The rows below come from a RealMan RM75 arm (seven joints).
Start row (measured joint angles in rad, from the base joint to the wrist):
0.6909, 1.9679, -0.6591, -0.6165, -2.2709, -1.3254, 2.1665
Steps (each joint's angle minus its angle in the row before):
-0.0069, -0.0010, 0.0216, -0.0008, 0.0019, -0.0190, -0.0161
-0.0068, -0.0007, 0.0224, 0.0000, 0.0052, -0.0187, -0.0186
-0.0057, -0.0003, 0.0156, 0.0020, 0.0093, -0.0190, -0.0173
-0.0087, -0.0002, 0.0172, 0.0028, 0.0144, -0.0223, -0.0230
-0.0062, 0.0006, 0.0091, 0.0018, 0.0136, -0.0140, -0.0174
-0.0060, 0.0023, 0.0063, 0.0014, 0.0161, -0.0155, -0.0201
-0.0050, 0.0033, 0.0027, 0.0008, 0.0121, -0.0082, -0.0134
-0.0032, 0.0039, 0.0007, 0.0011, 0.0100, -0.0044, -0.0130
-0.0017, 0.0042, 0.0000, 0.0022, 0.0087, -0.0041, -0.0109
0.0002, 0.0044, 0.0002, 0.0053, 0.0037, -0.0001, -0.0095
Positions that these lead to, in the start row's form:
0.6840, 1.9669, -0.6375, -0.6173, -2.2690, -1.3444, 2.1504
0.6772, 1.9662, -0.6151, -0.6173, -2.2638, -1.3631, 2.1318
0.6715, 1.9659, -0.5995, -0.6153, -2.2545, -1.3821, 2.1145
0.6628, 1.9657, -0.5823, -0.6125, -2.2401, -1.4044, 2.0915
0.6566, 1.9663, -0.5732, -0.6107, -2.2265, -1.4184, 2.0741
0.6506, 1.9686, -0.5669, -0.6093, -2.2104, -1.4339, 2.0540
0.6456, 1.9719, -0.5642, -0.6085, -2.1983, -1.4421, 2.0406
0.6424, 1.9758, -0.5635, -0.6074, -2.1883, -1.4465, 2.0276
0.6407, 1.9800, -0.5635, -0.6052, -2.1796, -1.4506, 2.0167
0.6409, 1.9844, -0.5633, -0.5999, -2.1759, -1.4507, 2.0072

